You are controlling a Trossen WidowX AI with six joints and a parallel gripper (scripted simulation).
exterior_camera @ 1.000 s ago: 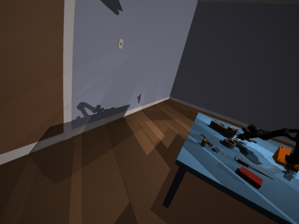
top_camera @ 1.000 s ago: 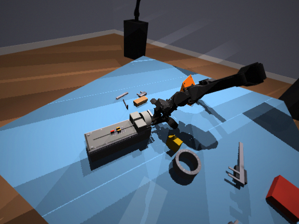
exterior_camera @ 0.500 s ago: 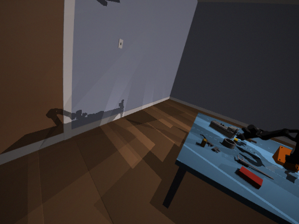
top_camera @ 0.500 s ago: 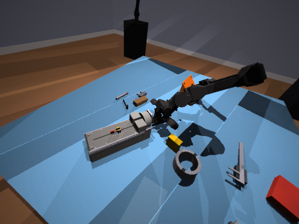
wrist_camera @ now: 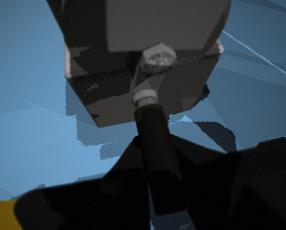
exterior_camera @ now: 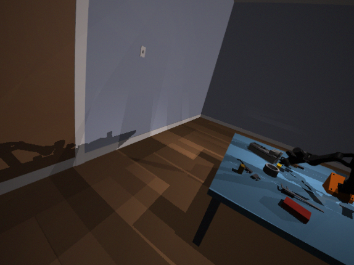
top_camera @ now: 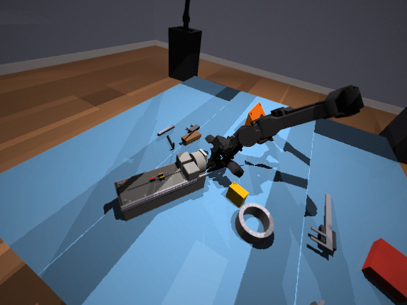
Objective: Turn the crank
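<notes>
Right now the dark crank handle is 10 mm behind my gripper tip, 10 mm to the left of it and 30 mm above it. Also, from my gripper tip: yellow block (40 mm ahead, 130 mm to the left); then red pointer (160 mm ahead, 110 mm to the right, 50 mm above); then brown block (150 mm behind, 140 mm to the right, 20 mm below).
</notes>
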